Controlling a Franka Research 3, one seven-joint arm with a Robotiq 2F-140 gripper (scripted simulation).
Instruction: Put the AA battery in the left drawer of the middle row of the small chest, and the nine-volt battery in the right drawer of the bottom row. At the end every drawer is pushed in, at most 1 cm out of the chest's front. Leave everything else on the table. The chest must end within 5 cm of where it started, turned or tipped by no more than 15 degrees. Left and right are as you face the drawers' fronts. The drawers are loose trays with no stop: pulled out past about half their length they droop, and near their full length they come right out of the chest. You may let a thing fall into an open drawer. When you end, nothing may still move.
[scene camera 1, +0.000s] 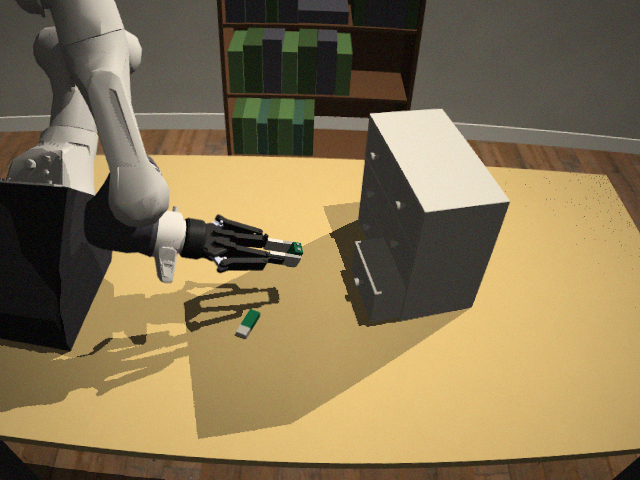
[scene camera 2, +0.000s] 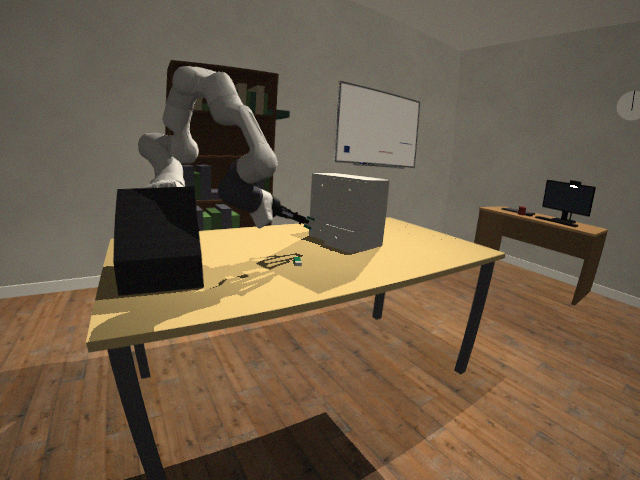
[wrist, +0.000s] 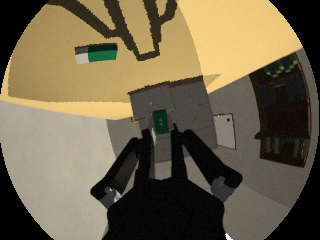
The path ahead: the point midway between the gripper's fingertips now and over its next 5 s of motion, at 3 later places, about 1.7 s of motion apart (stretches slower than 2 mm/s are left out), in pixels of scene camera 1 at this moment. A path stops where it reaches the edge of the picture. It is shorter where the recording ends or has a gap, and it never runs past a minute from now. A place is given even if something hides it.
My gripper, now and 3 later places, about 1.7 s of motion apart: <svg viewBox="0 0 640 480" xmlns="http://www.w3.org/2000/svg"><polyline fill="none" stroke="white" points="297,254 334,245 380,240 334,245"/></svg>
